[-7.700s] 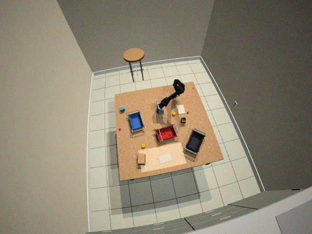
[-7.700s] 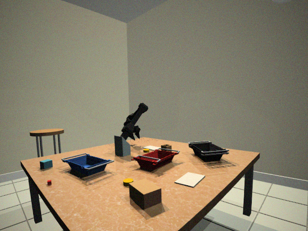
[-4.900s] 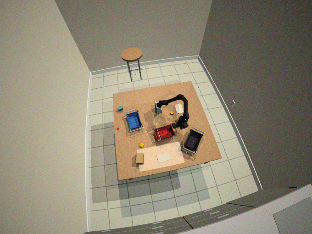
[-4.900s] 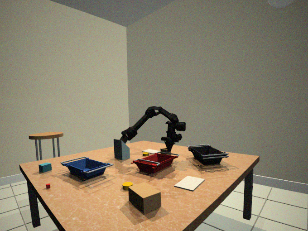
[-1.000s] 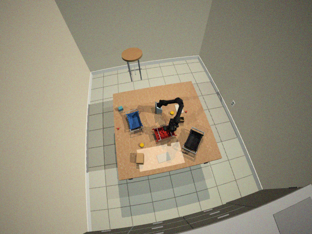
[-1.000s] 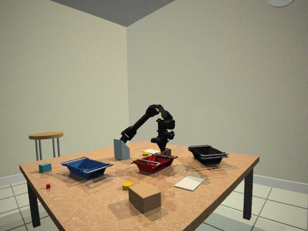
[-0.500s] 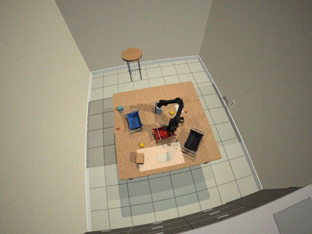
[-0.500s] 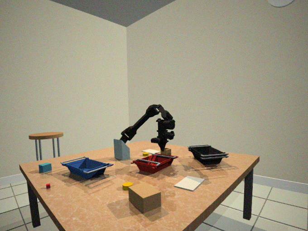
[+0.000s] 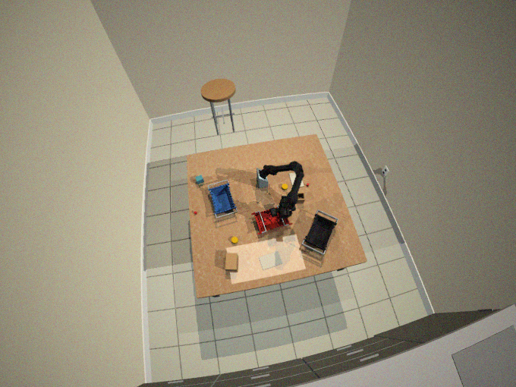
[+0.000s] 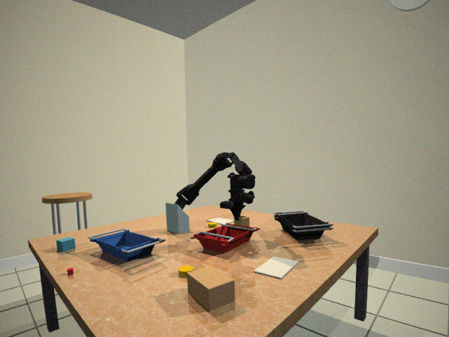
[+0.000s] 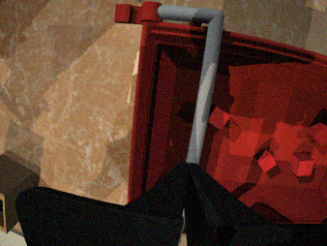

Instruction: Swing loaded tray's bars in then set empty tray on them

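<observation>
Now: gripper tip 460 mm to the left of the blue tray, 190 mm past it and 50 mm above it. Also, from my gripper tip: teal block (670 mm to the right, 410 mm behind, 70 mm below); then small red cube (690 mm to the right, 100 mm behind, 80 mm below); then tan box (400 mm to the right, 330 mm ahead, 60 mm below).
</observation>
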